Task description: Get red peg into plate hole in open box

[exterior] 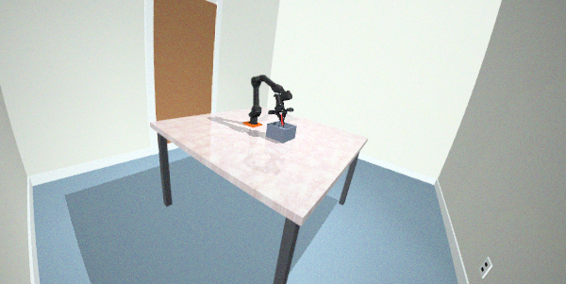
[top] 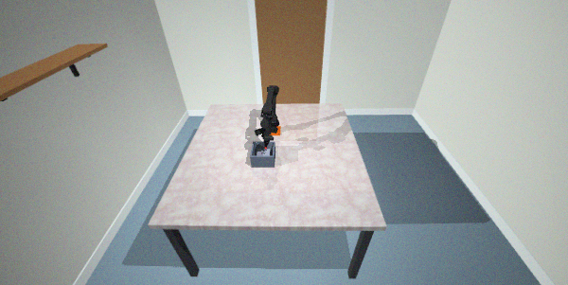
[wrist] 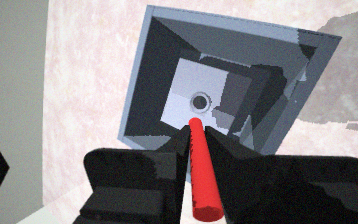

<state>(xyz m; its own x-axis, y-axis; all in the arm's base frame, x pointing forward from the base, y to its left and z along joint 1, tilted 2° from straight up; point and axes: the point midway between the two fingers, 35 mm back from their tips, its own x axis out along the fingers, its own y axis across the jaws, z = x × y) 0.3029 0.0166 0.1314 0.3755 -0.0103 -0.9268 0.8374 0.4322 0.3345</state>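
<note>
The red peg is 10 mm behind my gripper tip, 10 mm to the left of it and 20 mm above it. Also, from my gripper tip: grey box 20 mm ahead, 10 mm to the right, 80 mm below; plate 20 mm ahead, 10 mm to the right, 60 mm below.
</note>
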